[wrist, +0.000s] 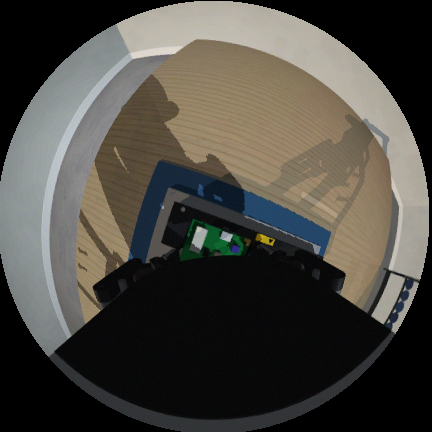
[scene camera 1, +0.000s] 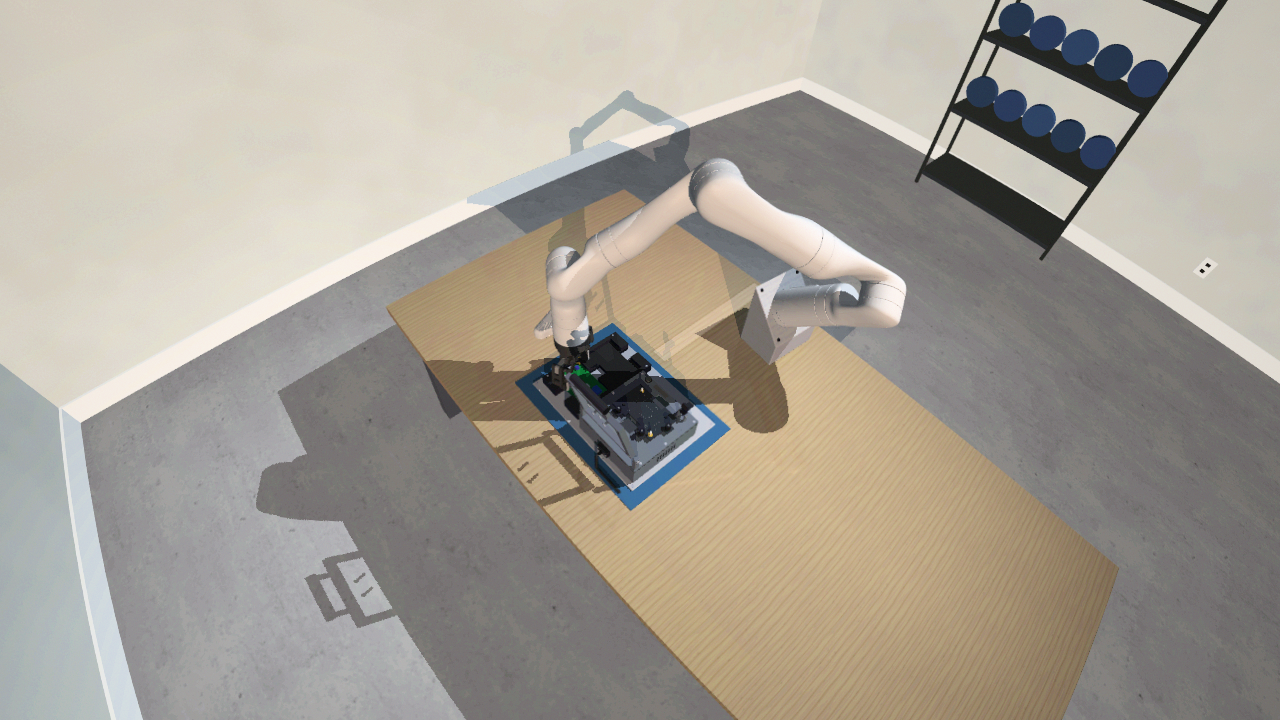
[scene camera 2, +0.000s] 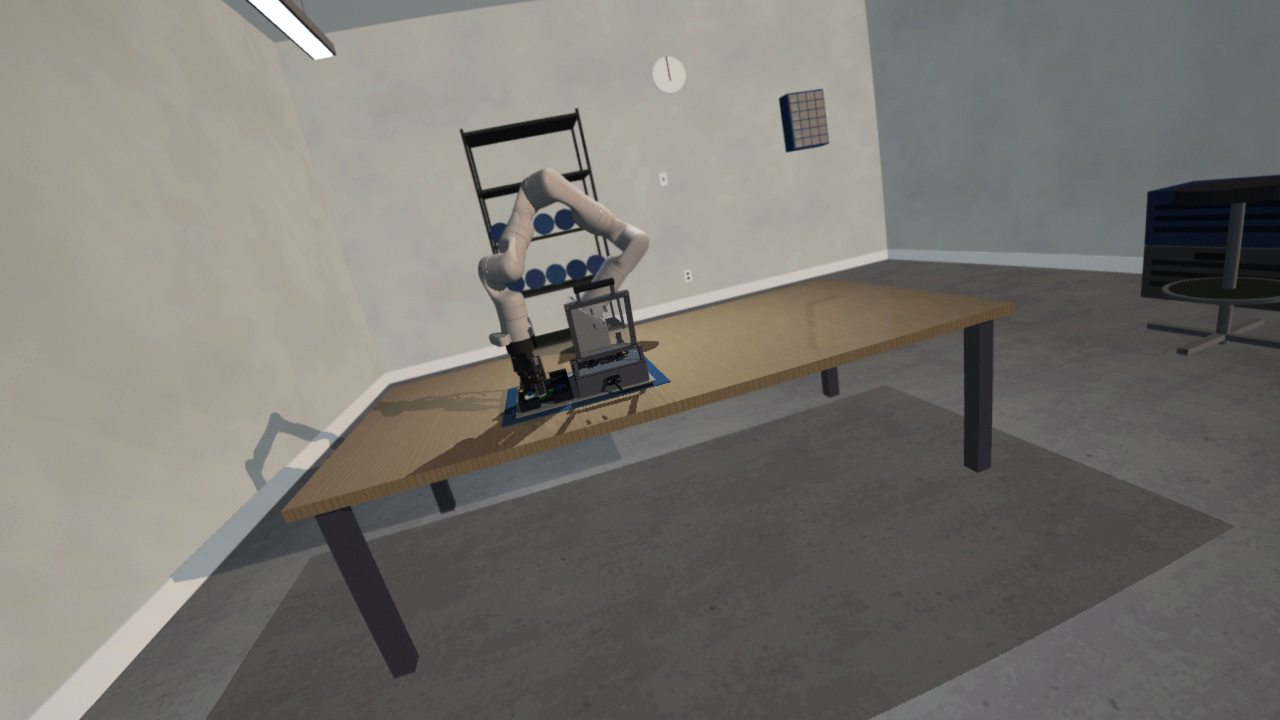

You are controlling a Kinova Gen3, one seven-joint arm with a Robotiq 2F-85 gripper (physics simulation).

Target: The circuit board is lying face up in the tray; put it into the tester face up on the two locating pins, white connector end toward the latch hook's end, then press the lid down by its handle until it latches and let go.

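Places are measured from the arm's base along level axes (x ahead, y left, z up), in centimetres.
Pixels of known places: gripper, fingertip midpoint: (scene camera 2: pixel 534 392); arm's base, origin of the base link: (scene camera 1: pixel 785 308).
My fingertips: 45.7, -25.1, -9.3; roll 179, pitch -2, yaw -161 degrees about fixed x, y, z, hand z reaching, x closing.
Observation:
For each thing: its top centre in the pictures, then the offset to it from my fingertips, as dx, dy, dz. "*": a spot on its surface instead. Level surfaces: height alone.
- green circuit board, middle of its top: (wrist: pixel 205 274) (scene camera 1: pixel 580 381) (scene camera 2: pixel 545 390) +0.6, +2.7, -0.1
- grey tester, surface spot: (scene camera 1: pixel 640 425) * +1.1, +21.6, +4.2
- blue mat, its level: dz -2.7
- tester's lid, middle of its top: (scene camera 1: pixel 599 400) (scene camera 2: pixel 596 302) +10.2, +19.0, +19.8
- wooden table, its level: dz -2.8
- small yellow part, surface spot: (wrist: pixel 265 239) * -4.8, -3.1, -0.1
The green circuit board (scene camera 1: pixel 586 372) (wrist: pixel 213 245) lies face up in the black tray (scene camera 1: pixel 619 360) (wrist: pixel 177 220). Its white connector (wrist: pixel 198 238) shows at the left in the wrist view. The grey tester (scene camera 1: pixel 640 425) (scene camera 2: pixel 610 369) stands beside the tray on a blue mat (scene camera 1: pixel 666 470) (scene camera 2: pixel 512 417) (wrist: pixel 146 209). The tester's lid (scene camera 2: pixel 592 329) stands open and upright. My gripper (scene camera 1: pixel 563 369) (scene camera 2: pixel 530 386) (wrist: pixel 217 255) is open and empty. It hangs low over the board, one finger on each side; the fingertips are partly hidden by the gripper body.
The wooden table (scene camera 1: pixel 895 555) (scene camera 2: pixel 805 322) holds the mat near one end. A small yellow part (wrist: pixel 265 239) sits at the tray's right. A black shelf rack (scene camera 1: pixel 937 135) (scene camera 2: pixel 519 132) with blue balls stands by the wall.

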